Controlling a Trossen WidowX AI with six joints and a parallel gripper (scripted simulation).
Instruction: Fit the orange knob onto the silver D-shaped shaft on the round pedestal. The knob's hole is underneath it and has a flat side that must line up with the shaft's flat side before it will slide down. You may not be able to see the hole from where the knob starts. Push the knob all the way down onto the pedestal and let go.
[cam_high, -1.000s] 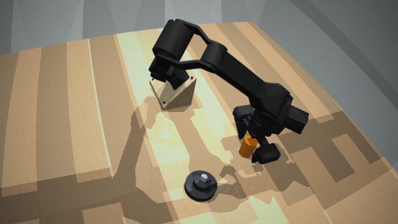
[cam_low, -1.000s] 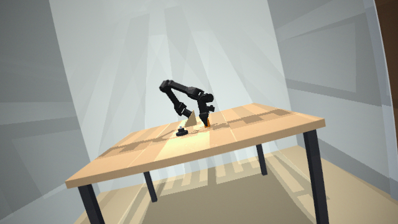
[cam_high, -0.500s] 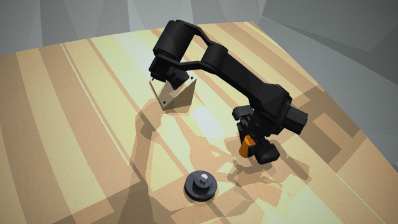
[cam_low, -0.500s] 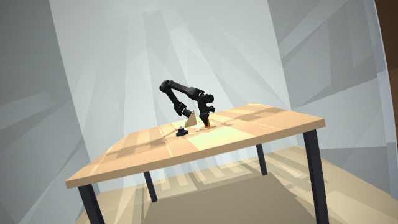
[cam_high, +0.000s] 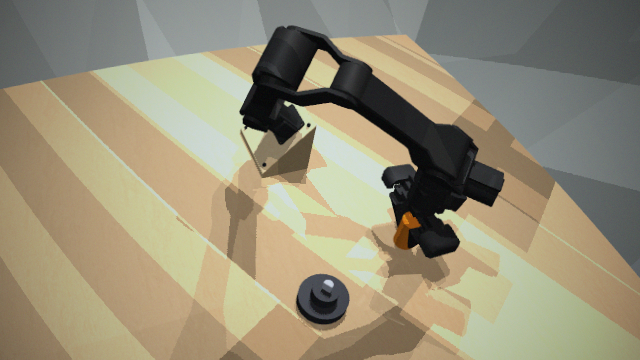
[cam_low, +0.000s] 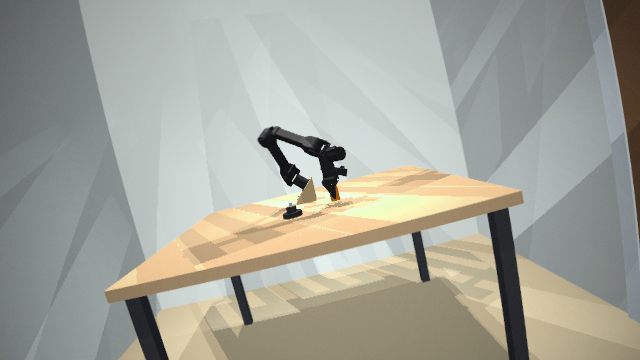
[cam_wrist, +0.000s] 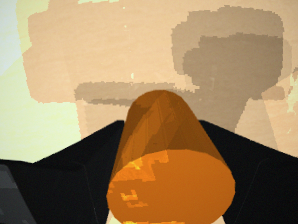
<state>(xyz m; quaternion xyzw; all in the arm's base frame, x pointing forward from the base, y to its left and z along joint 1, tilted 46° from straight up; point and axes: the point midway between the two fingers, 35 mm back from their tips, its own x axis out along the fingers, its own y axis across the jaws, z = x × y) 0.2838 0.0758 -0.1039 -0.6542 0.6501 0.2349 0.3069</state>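
The pedestal with D-shaped shaft lies 190 mm to the right of my gripper tip, 60 mm ahead of it and 10 mm above it. Also, from my gripper tip: orange knob 30 mm above.
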